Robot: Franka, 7 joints.
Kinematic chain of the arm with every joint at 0, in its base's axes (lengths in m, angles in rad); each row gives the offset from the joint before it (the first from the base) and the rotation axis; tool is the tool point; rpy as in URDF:
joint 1: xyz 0 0 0.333 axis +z
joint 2: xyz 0 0 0 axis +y
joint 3: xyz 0 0 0.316 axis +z
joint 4: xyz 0.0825 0 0 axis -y
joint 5: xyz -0.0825 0 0.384 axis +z
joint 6: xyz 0 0 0 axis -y
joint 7: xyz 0.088 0 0 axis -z
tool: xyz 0 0 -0.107 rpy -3.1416 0 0
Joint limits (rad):
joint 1: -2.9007..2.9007
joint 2: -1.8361..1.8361
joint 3: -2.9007..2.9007
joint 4: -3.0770..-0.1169
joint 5: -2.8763..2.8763
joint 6: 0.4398..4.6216
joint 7: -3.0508..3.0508
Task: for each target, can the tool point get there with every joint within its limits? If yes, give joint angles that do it. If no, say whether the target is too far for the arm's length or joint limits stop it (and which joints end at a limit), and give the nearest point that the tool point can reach.
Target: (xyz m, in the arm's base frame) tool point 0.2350 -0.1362 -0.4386
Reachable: no: joint limits stop it (at a limit: joint 2) | nearest point 0.2363 -0.1370 -0.3607 | short by 0.078 m
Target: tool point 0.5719 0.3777 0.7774
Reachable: yes | joints -2.0132 -0.4850 2.3733 -0.9891 -1.4925 2.1670 -2.0367
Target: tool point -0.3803 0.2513 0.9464
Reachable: yes | joints -0.9560 -1.4109 -0.3269 -1.2729 0.4673 2.1966 0.1416
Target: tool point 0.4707 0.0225 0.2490
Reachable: yes | joints 1.6575 1.4103 -1.4548 -2.4388 -1.8121 2.6397 -0.2657
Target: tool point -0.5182 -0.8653 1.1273
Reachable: no: too far | nearest point -0.3463 -0.5782 0.8638 | short by 0.426 m
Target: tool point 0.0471 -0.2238 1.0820
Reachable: yes | joints 1.6506 -0.6122 0.3223 -0.6954 0.9003 3.7752 -0.2904
